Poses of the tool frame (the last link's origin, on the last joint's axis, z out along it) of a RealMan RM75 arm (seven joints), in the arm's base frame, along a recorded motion.
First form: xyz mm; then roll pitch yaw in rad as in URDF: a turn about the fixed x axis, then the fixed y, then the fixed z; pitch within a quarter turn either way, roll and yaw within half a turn.
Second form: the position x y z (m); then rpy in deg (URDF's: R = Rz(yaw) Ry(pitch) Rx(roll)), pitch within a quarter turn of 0, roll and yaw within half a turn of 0. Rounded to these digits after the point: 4 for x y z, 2 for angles.
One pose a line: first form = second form
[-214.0 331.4 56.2 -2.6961 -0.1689 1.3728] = [-0.2140 0.3314 0.0562 -154.48 -9.68 78.66]
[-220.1 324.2 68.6 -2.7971 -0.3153 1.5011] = [-0.2201 0.3242 0.0686 -160.26 -18.07 86.01]
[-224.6 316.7 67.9 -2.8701 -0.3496 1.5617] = [-0.2246 0.3167 0.0679 -164.44 -20.03 89.48]
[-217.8 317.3 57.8 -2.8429 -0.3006 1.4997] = [-0.2178 0.3173 0.0578 -162.89 -17.22 85.93]
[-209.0 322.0 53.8 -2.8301 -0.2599 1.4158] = [-0.2090 0.3220 0.0538 -162.15 -14.89 81.12]
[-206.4 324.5 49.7 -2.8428 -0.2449 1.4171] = [-0.2064 0.3245 0.0497 -162.88 -14.03 81.19]
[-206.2 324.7 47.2 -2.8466 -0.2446 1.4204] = [-0.2062 0.3247 0.0472 -163.10 -14.01 81.38]
